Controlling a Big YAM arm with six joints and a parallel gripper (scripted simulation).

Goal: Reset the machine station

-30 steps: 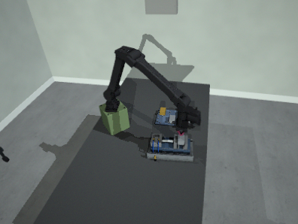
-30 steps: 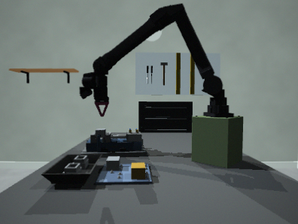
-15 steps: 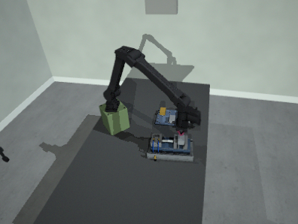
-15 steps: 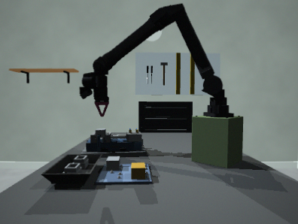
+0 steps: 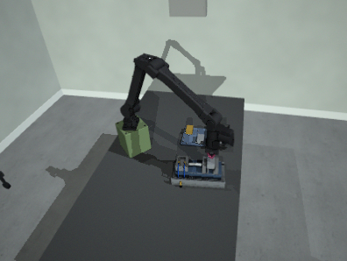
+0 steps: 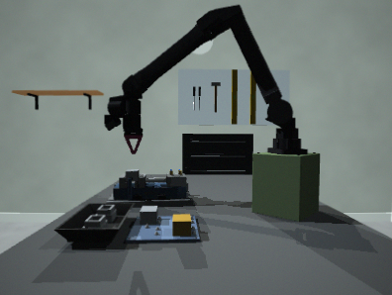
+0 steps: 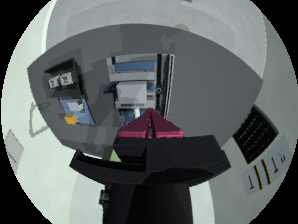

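Right now my hand is 4 cm to the right of the gray aluminum blank and 8 cm above it. Round my hand: vise (7 cm behind, 4 cm to the left, 14 cm below); then yellow brass blank (14 cm behind, 43 cm to the left, 16 cm below).
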